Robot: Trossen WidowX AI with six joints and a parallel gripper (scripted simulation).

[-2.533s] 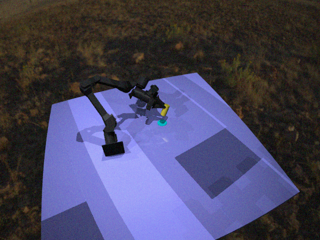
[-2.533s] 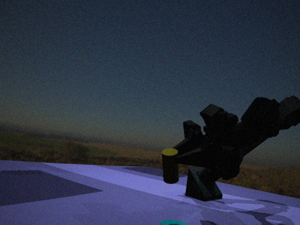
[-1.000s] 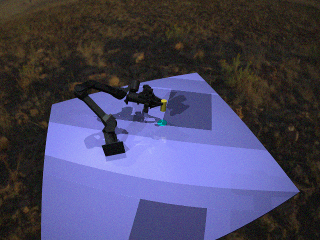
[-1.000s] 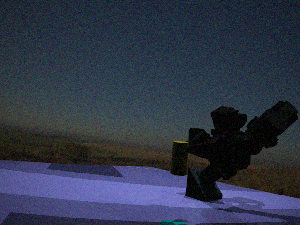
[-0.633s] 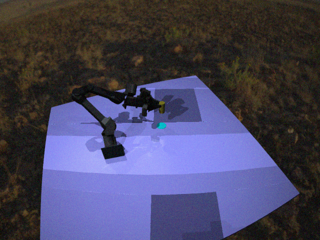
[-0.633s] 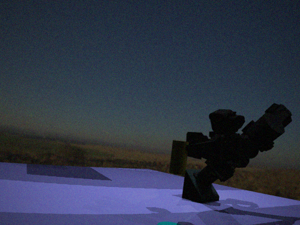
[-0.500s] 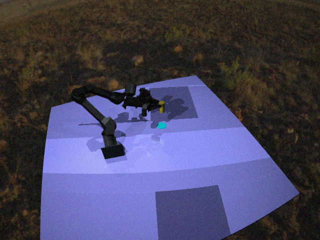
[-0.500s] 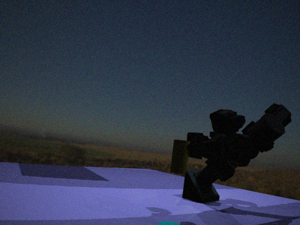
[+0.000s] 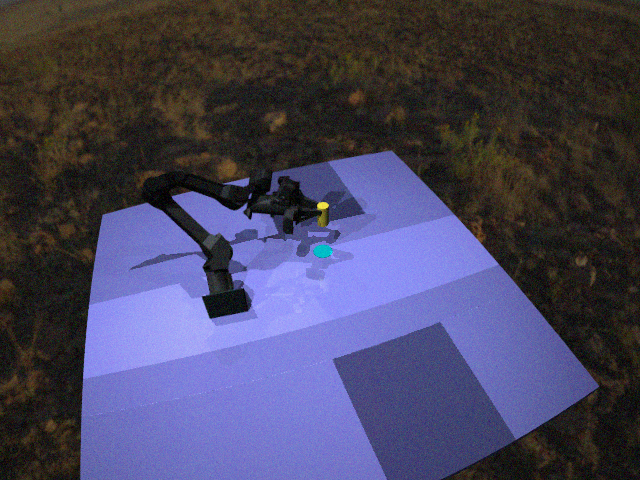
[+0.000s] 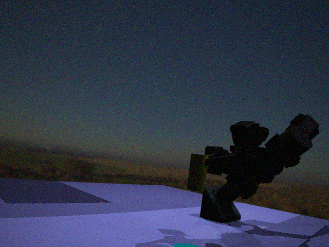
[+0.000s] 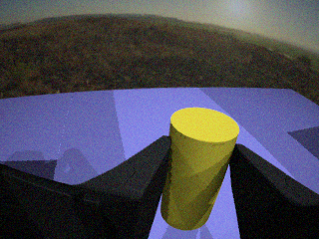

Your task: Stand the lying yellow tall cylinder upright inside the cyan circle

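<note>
My gripper tip is now 16 cm above the cyan circle. Round my gripper tip: yellow cylinder: 2 cm below.
</note>
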